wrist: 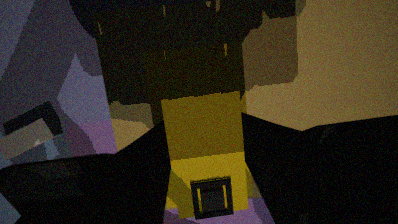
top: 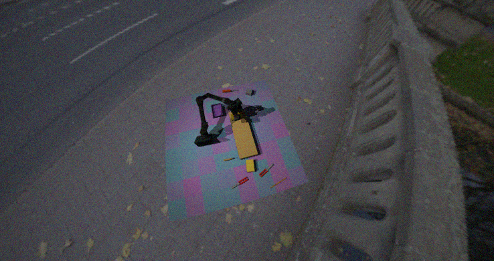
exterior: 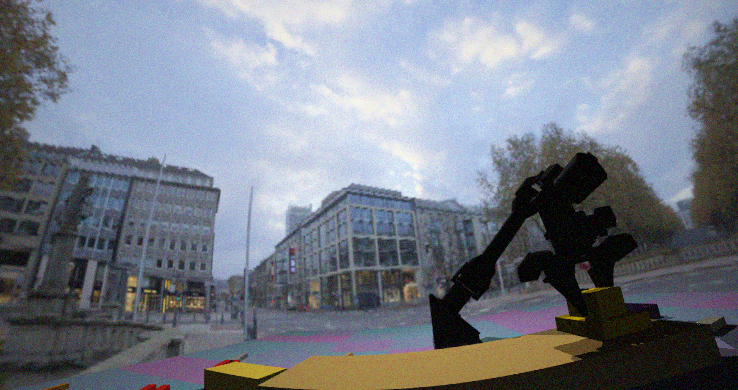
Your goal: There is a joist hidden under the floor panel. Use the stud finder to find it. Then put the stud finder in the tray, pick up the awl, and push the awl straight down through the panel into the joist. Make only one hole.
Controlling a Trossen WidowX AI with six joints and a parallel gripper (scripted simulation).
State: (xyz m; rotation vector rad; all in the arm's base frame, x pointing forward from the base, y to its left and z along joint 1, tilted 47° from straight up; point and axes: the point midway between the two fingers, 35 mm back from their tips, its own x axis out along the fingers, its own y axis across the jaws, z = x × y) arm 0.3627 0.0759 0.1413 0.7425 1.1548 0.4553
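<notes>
Now: the purple tray 20 cm behind my gripper tip, 16 cm to the left of it and 5 cm below it. From my gripper tip the other things lie so: pale block 19 cm to the left, 6 cm below; grey block 23 cm ahead, 30 cm to the left, 5 cm below; yellow stud finder 2 cm behind, 2 cm above.
</notes>
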